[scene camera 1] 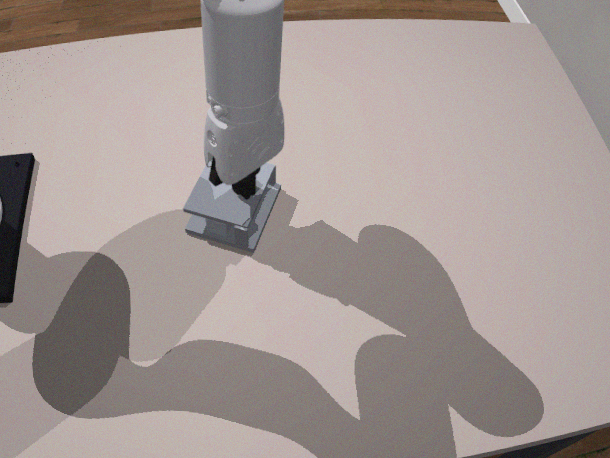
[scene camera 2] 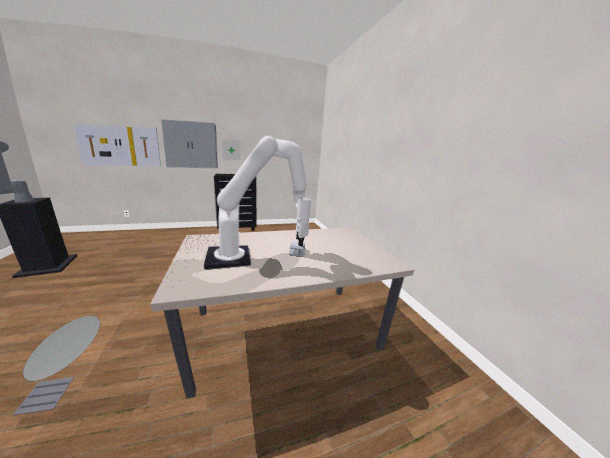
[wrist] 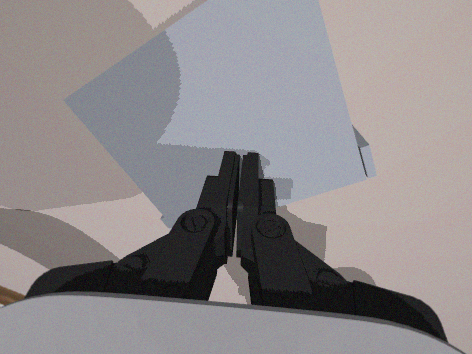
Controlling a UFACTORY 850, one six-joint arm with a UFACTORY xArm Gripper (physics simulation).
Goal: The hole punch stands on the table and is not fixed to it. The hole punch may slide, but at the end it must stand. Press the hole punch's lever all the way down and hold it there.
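The blue-grey hole punch (scene camera 1: 267, 218) (scene camera 2: 296, 250) stands upright, its base flat on the table. Its lever (scene camera 1: 215, 201) (wrist: 260, 90) is a wide plate that lies about parallel to the base in scene camera 1, with a gap between them at the near side. My gripper (scene camera 1: 246, 195) (scene camera 2: 300, 244) (wrist: 240, 176) is shut and empty, pointing down. Its fingertips are at the lever's top face, near one edge, and appear to touch it. The exact contact is hard to make out. The mechanism under the lever is mostly hidden.
The table (scene camera 1: 425, 150) (scene camera 2: 270, 290) carries the arm's black base plate (scene camera 1: 15, 225) (scene camera 2: 212, 260), left of the hole punch. The arm's shadows fall across the table around the hole punch. A wall (scene camera 2: 475, 150) stands beyond the table's right side.
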